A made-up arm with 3 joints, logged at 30 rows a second.
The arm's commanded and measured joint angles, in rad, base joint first. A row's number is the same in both.
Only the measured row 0 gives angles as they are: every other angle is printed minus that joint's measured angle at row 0.
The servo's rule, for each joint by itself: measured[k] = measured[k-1] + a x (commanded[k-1-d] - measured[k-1]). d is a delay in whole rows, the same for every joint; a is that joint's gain. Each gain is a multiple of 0.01, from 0.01 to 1. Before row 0 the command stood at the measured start. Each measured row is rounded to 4 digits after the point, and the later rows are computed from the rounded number. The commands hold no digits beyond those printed.
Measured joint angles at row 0:
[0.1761, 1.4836, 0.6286]
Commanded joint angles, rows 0 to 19:
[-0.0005, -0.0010, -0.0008]
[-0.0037, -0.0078, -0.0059]
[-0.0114, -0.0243, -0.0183]
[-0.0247, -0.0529, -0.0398]
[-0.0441, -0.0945, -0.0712]
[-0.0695, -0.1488, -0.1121]
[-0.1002, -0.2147, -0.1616]
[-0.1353, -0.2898, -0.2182]
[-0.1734, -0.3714, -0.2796]
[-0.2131, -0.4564, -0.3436]
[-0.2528, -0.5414, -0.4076]
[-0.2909, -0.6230, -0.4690]
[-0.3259, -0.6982, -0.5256]
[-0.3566, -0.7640, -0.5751]
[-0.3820, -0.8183, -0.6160]
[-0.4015, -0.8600, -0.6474]
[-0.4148, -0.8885, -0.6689]
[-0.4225, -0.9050, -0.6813]
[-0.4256, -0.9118, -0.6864]
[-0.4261, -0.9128, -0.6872]
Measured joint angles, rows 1 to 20:
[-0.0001, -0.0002, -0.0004]
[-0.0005, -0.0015, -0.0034]
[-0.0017, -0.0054, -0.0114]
[-0.0042, -0.0135, -0.0267]
[-0.0086, -0.0273, -0.0507]
[-0.0153, -0.0480, -0.0839]
[-0.0246, -0.0763, -0.1259]
[-0.0368, -0.1126, -0.1757]
[-0.0518, -0.1566, -0.2318]
[-0.0695, -0.2076, -0.2922]
[-0.0897, -0.2643, -0.3545]
[-0.1118, -0.3253, -0.4163]
[-0.1354, -0.3887, -0.4753]
[-0.1597, -0.4525, -0.5292]
[-0.1842, -0.5147, -0.5761]
[-0.2081, -0.5734, -0.6146]
[-0.2308, -0.6270, -0.6439]
[-0.2519, -0.6743, -0.6641]
[-0.2710, -0.7147, -0.6761]
[-0.2881, -0.7484, -0.6821]
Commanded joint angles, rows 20 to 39:
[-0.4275, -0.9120, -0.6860]
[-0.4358, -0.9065, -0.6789]
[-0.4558, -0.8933, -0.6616]
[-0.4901, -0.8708, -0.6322]
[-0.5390, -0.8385, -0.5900]
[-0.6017, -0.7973, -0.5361]
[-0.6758, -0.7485, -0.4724]
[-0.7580, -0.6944, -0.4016]
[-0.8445, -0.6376, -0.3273]
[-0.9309, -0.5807, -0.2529]
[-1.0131, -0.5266, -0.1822]
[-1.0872, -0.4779, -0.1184]
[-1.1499, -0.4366, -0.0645]
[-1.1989, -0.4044, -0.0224]
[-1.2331, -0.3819, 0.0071]
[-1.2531, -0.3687, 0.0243]
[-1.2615, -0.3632, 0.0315]
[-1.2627, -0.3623, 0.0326]
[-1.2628, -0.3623, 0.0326]
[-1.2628, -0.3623, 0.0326]
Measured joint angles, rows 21 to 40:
[-0.3034, -0.7762, -0.6842]
[-0.3180, -0.7984, -0.6813]
[-0.3332, -0.8145, -0.6707]
[-0.3505, -0.8241, -0.6499]
[-0.3712, -0.8265, -0.6176]
[-0.3966, -0.8215, -0.5736]
[-0.4273, -0.8091, -0.5190]
[-0.4637, -0.7896, -0.4556]
[-0.5056, -0.7638, -0.3863]
[-0.5524, -0.7327, -0.3143]
[-0.6031, -0.6977, -0.2430]
[-0.6564, -0.6603, -0.1757]
[-0.7107, -0.6223, -0.1157]
[-0.7644, -0.5853, -0.0653]
[-0.8160, -0.5507, -0.0262]
[-0.8641, -0.5198, 0.0011]
[-0.9078, -0.4932, 0.0175]
[-0.9468, -0.4709, 0.0257]
[-0.9816, -0.4524, 0.0294]
[-1.0125, -0.4371, 0.0311]

